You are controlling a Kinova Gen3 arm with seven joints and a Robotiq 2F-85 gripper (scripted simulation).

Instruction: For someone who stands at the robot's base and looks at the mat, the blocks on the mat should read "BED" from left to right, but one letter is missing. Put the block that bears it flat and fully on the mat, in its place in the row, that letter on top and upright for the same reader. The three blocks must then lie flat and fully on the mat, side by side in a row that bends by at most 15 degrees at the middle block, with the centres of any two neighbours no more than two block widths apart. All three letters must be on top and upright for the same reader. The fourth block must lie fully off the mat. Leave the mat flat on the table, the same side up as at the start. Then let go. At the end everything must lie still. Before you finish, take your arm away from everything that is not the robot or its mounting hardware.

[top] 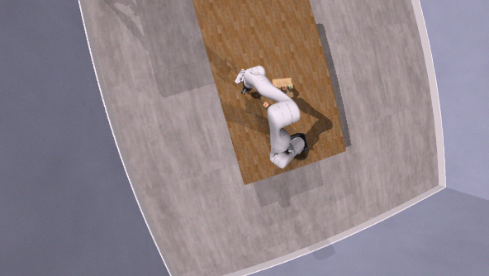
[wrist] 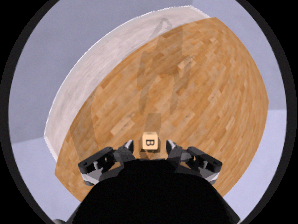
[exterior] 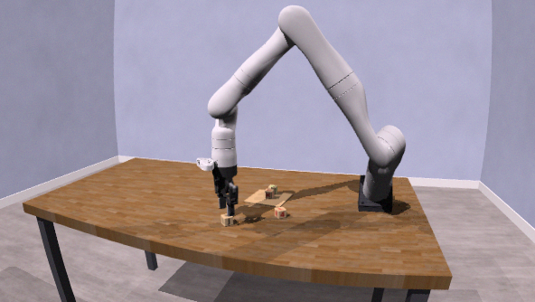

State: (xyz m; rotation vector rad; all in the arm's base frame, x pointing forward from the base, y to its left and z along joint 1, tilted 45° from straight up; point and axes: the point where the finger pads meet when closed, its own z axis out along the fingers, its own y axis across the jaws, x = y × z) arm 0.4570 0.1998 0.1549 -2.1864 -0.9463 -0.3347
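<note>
Right now the mat is 6 cm behind my hand, 26 cm to the right of it and 5 cm below it.
</note>
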